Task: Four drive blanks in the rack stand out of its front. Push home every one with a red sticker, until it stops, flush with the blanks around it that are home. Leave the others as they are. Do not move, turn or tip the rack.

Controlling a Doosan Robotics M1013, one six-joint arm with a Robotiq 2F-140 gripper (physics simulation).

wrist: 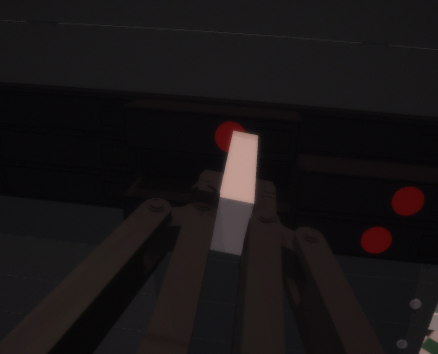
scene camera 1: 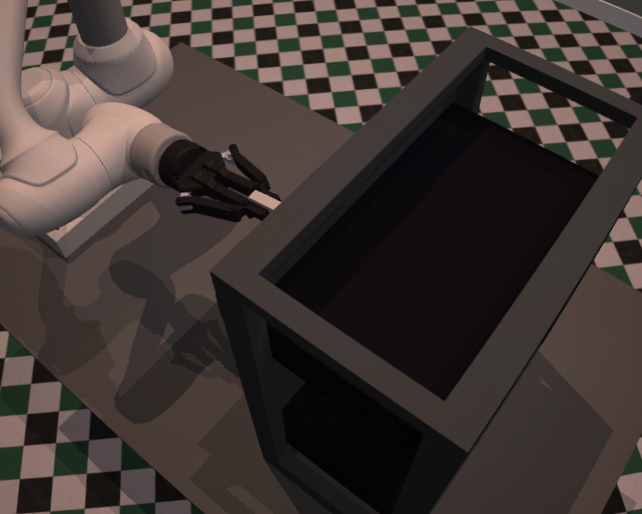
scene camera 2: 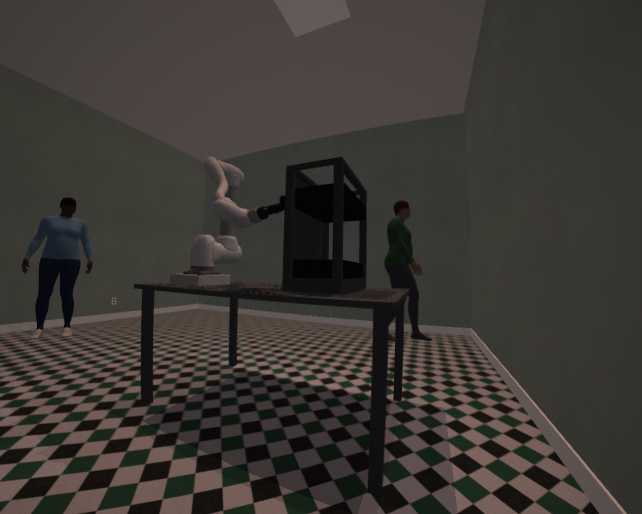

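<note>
My gripper (scene camera 1: 264, 203) (scene camera 2: 282, 203) (wrist: 241, 155) is shut on a pale bar (scene camera 1: 262, 200) (wrist: 241, 170), which points at the front of the dark rack (scene camera 1: 332, 184) (scene camera 2: 338, 230) (wrist: 150, 55). In the wrist view the bar's tip overlaps the red sticker (wrist: 226, 136) on the upper middle blank (wrist: 170, 127), which stands out. Contact is unclear. A right-hand blank (wrist: 345, 185) with a red sticker (wrist: 408, 201) stands out. Below it, another blank (wrist: 335, 232) has a red sticker (wrist: 376, 240); its depth is unclear. A lower middle blank (wrist: 157, 187) stands out, partly hidden by the fingers.
The rack stands on the table (scene camera 1: 235, 107) (scene camera 2: 257, 294), across from the arm's base (scene camera 2: 199, 278). Dark blanks (wrist: 55, 150) sit at the left in the wrist view. A person in blue (scene camera 2: 66, 235) and a person in green (scene camera 2: 398, 240) stand beyond the table.
</note>
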